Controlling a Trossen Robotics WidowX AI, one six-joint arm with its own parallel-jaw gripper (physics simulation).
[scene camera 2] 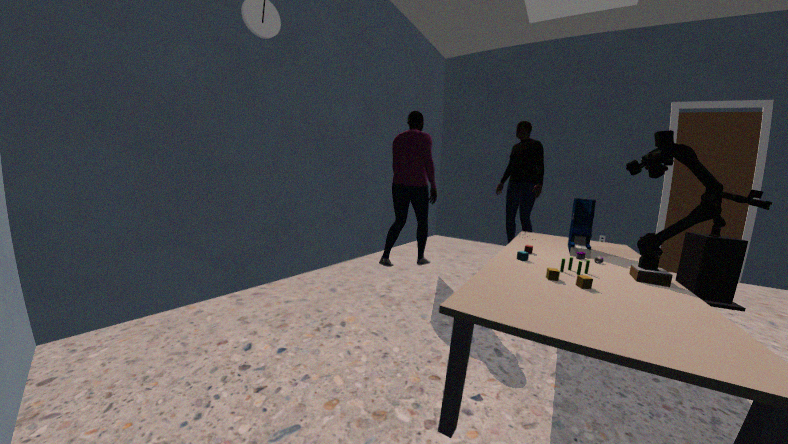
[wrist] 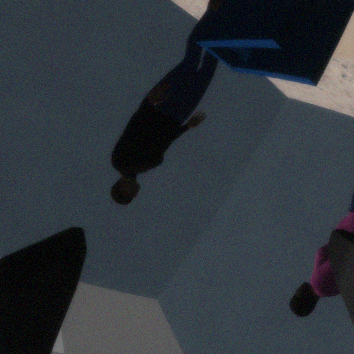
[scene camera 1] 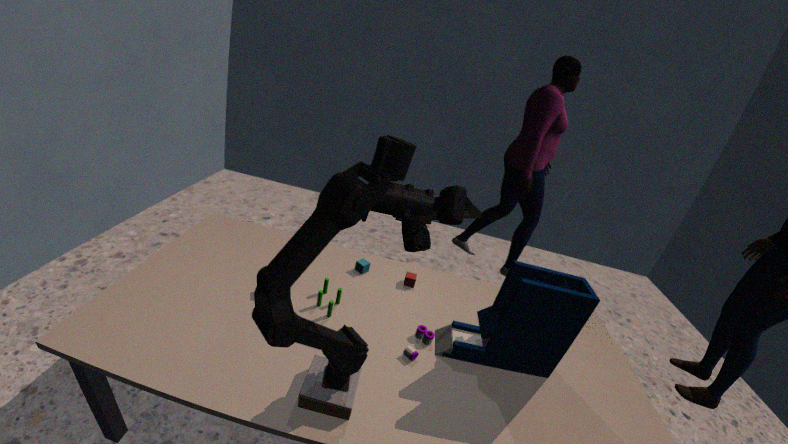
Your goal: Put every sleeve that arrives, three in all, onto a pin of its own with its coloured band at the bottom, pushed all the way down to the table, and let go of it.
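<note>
Three pale sleeves with magenta bands lie on the table (scene camera 1: 220, 282) (scene camera 2: 520, 304) near the blue dispenser. Two sleeves (scene camera 1: 421, 330) (scene camera 1: 428, 336) stand side by side with the magenta end up. The third sleeve (scene camera 1: 410, 353) lies on its side; sleeves also show small in the second scene view (scene camera 2: 581, 255) (scene camera 2: 598, 260). Several green pins (scene camera 1: 325, 285) (scene camera 1: 330, 308) (scene camera 2: 562, 264) (scene camera 2: 587, 266) stand upright and bare left of them. My gripper (scene camera 1: 473, 211) (wrist: 211, 243) is open and empty, held high above the table and pointing sideways at the wall, far from sleeves and pins.
A blue dispenser (scene camera 1: 546, 317) (scene camera 2: 582, 222) (wrist: 274, 38) stands at the table's right. A teal cube (scene camera 1: 362, 265) (scene camera 2: 523, 255) and a red cube (scene camera 1: 410, 279) (scene camera 2: 528, 248) lie behind the pins, and two yellow cubes (scene camera 2: 553, 274) (scene camera 2: 584, 281) lie nearby. Two people (scene camera 1: 538, 145) (scene camera 2: 524, 172) are beyond the table.
</note>
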